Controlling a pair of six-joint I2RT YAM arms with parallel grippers.
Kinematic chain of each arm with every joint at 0, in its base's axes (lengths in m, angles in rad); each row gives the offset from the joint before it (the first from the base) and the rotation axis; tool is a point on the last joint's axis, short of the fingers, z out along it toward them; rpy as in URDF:
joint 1: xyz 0 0 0.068 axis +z
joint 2: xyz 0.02 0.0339 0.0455 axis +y
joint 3: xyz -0.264 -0.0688 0 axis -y
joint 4: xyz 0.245 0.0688 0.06 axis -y
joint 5: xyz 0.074 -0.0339 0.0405 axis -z
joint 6: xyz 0.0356 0 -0.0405 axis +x
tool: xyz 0 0 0 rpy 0 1.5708 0
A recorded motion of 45 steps. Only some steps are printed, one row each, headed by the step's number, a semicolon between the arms.
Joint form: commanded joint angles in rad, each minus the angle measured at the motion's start. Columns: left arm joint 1, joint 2, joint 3, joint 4, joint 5, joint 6; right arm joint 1, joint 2, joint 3, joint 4, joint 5, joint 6.
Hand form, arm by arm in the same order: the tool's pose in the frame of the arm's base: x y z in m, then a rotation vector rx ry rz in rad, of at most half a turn. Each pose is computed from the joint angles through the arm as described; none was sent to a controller.
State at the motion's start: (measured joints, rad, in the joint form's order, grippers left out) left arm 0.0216 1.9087 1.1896 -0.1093 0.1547 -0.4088; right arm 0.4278 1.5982 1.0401 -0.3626 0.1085 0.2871
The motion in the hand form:
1: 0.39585 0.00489 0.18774 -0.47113 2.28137 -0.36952; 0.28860 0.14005 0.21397 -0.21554 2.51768 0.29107
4: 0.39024 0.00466 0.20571 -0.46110 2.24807 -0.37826; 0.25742 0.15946 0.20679 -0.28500 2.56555 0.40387
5: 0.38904 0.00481 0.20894 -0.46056 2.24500 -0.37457; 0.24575 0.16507 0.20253 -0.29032 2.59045 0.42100
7: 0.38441 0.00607 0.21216 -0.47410 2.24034 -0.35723; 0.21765 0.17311 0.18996 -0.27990 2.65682 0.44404
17: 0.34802 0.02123 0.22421 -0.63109 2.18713 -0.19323; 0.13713 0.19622 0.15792 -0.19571 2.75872 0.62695
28: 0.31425 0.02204 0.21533 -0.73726 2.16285 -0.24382; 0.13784 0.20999 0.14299 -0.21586 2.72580 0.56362
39: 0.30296 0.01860 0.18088 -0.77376 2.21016 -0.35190; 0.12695 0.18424 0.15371 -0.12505 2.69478 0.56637
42: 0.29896 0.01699 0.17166 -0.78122 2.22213 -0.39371; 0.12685 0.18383 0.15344 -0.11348 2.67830 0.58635
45: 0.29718 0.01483 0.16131 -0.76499 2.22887 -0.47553; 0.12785 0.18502 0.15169 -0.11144 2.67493 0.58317
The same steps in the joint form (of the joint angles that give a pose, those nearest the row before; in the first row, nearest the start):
1: 0.0030 -0.0817 -0.0434 0.0517 -0.0182 -0.0343; 0.0248 -0.0474 -0.0335 -0.0248 -0.1015 -0.0076
4: 0.0030 -0.1338 -0.0436 0.0346 -0.0151 -0.0359; 0.1214 -0.0998 -0.1055 -0.0346 -0.1545 0.0553
5: 0.0032 -0.1431 -0.0422 0.0267 -0.0180 -0.0347; 0.1581 -0.1155 -0.1329 -0.0415 -0.1547 0.0897
7: 0.0054 -0.1646 -0.0546 0.0185 -0.0338 -0.0376; 0.2389 -0.1544 -0.2077 -0.0553 -0.1489 0.1809
17: 0.0362 -0.3134 -0.1687 -0.0149 -0.1854 -0.0809; 0.5271 -0.2539 -0.4261 0.0599 -0.1485 0.5372
28: 0.0459 -0.4295 -0.3165 0.0127 -0.1767 -0.1705; 0.5667 -0.1638 -0.4235 0.1434 -0.0761 0.5405
39: 0.0467 -0.4057 -0.4301 0.1068 -0.0949 -0.2226; 0.5498 -0.3214 -0.4978 0.0865 -0.0447 0.5794
42: 0.0459 -0.3995 -0.4636 0.1377 -0.0639 -0.2390; 0.5495 -0.3284 -0.5091 0.1112 -0.0424 0.5858
45: 0.0468 -0.3804 -0.4979 0.1979 0.0009 -0.2520; 0.5495 -0.3167 -0.5097 0.1246 -0.0380 0.5858

